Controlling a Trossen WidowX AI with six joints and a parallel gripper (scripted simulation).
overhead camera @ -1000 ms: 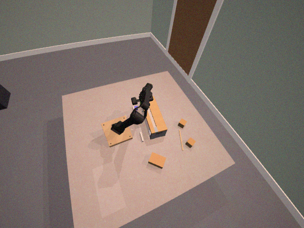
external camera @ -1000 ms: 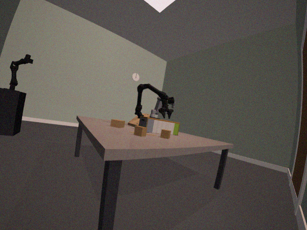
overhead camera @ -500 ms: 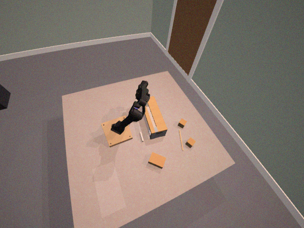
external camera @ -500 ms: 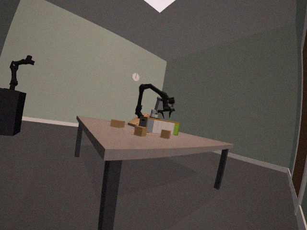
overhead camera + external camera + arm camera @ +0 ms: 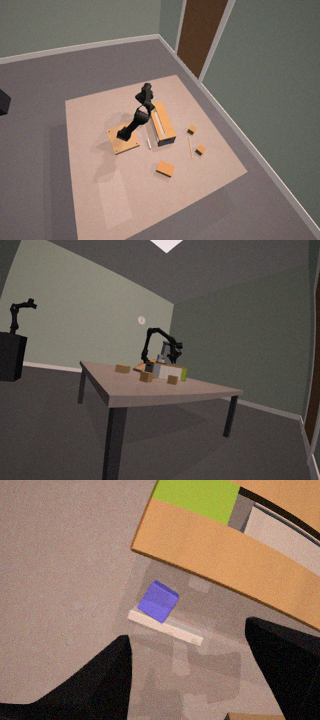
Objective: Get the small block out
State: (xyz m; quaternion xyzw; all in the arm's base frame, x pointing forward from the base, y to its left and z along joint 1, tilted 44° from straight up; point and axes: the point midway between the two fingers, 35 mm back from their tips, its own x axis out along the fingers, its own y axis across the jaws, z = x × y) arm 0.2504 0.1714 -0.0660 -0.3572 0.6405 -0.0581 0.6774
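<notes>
The blue block is 140 mm below my gripper tip, 20 mm to the left of it and 20 mm behind it. Also, from my gripper tip: box: 150 mm to the right, 90 mm below, 40 mm ahead; then thin wooden stick: 450 mm to the right, 250 mm ahead, 150 mm below; then flat wooden block: 530 mm to the right, 120 mm below, 30 mm behind.
</notes>
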